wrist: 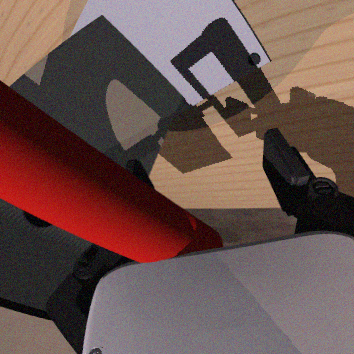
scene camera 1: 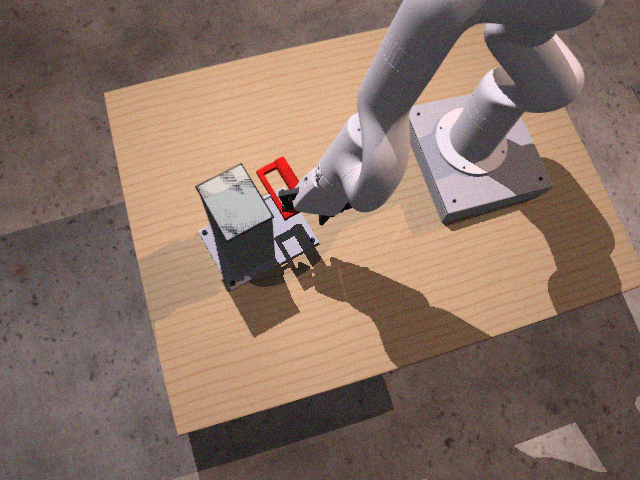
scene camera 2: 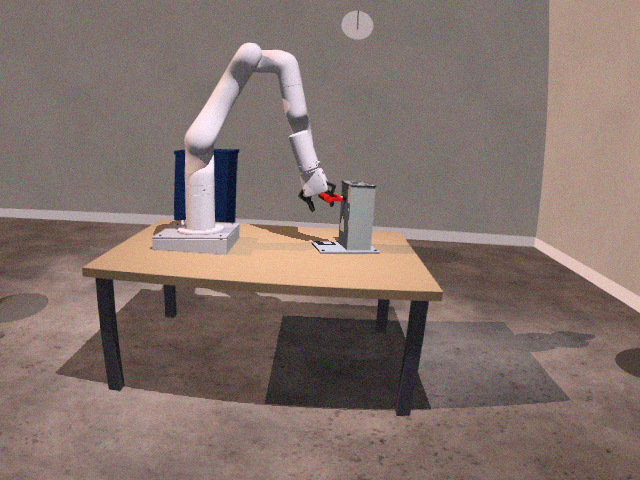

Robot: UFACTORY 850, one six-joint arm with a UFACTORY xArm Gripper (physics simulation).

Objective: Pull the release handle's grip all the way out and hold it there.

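Observation:
The release handle is a red rectangular loop [scene camera 1: 287, 172] [scene camera 2: 330, 197] [wrist: 100, 190] with a thick grip bar. It stands out sideways, high on a grey-green upright housing [scene camera 1: 235, 201] [scene camera 2: 360, 217] [wrist: 65, 90]. My gripper [scene camera 1: 306, 210] [scene camera 2: 321, 206] [wrist: 203, 160] is open at the handle. One finger reaches down through the loop on the housing side of the bar. The other finger is apart from the bar on its outer side. In the wrist view the bar crosses the left finger and hides part of it. Whether that finger touches the bar cannot be told.
The housing stands on a light base plate [scene camera 1: 279, 227] [scene camera 2: 330, 249] [wrist: 145, 35] with dark bolts, on a wooden table [scene camera 1: 180, 118] [scene camera 2: 268, 268]. The arm's grey base block [scene camera 1: 496, 198] [scene camera 2: 191, 242] stands on the same table. A blue bin [scene camera 2: 225, 186] is behind the arm.

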